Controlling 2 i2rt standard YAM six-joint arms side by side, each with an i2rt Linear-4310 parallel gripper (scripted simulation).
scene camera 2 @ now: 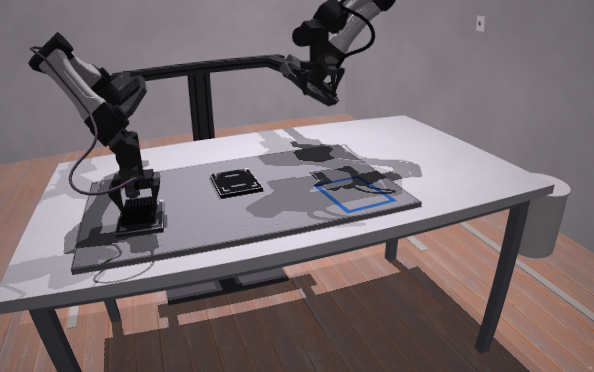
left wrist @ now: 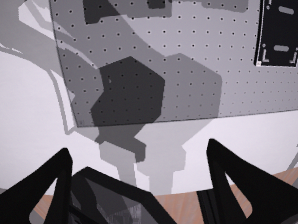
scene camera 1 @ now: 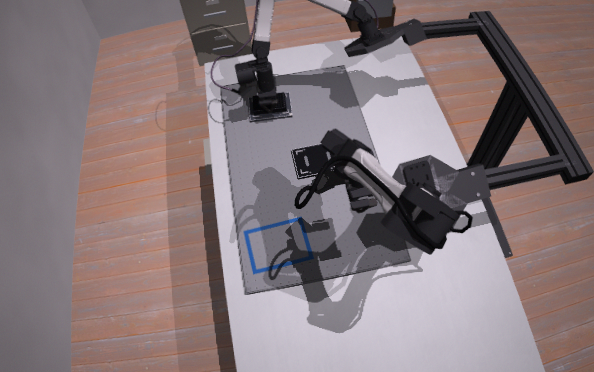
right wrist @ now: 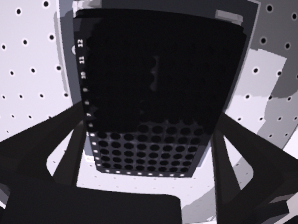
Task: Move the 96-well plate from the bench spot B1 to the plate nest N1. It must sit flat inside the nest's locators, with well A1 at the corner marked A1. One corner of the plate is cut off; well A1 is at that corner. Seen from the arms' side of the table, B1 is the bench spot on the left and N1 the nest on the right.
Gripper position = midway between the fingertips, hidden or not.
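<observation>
My left gripper (scene camera 2: 319, 93) is in sight, and the left wrist view shows my left gripper (left wrist: 137, 151) too. I also see my right gripper (right wrist: 151, 111). There is a black 96-well plate (scene camera 2: 139, 210) as well, and the right wrist view shows the plate (right wrist: 131, 144), but in the left wrist view the plate is out of frame.
</observation>
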